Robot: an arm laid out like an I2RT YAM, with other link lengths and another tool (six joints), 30 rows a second.
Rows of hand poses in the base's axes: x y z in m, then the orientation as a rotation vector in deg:
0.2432 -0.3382 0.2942 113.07 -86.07 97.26
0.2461 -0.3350 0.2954 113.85 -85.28 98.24
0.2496 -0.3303 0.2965 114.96 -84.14 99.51
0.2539 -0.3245 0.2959 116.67 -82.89 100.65
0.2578 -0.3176 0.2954 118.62 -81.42 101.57
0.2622 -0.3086 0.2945 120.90 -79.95 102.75
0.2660 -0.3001 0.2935 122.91 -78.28 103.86
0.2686 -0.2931 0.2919 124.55 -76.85 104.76
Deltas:
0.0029 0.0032 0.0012 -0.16 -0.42 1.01
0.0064 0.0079 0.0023 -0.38 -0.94 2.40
0.0107 0.0137 0.0017 -0.38 -1.31 4.18
0.0146 0.0206 0.0012 -0.40 -1.47 6.09
0.0190 0.0296 0.0003 -0.21 -1.82 8.30
0.0228 0.0381 -0.0007 -0.26 -2.11 10.35
0.0254 0.0451 -0.0023 -0.31 -2.33 12.04

